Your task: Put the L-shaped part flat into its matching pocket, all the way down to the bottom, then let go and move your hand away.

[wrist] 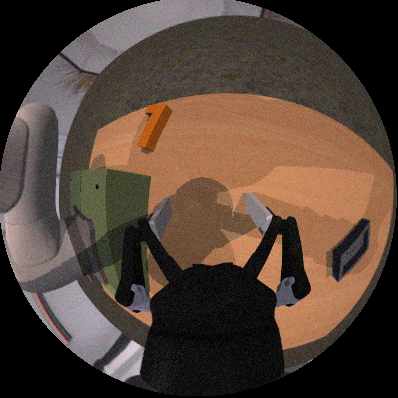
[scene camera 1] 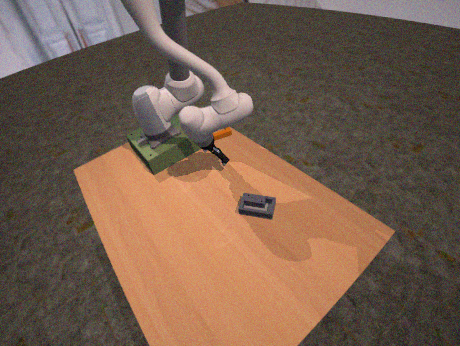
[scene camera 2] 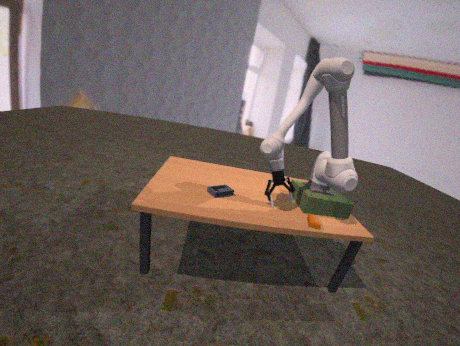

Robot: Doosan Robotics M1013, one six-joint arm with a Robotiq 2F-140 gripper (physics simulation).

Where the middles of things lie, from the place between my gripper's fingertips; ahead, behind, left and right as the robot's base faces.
Labels:
The orange L-shaped part (wrist: 159, 113) lies 15 cm behind my hand and 15 cm to the left of it.

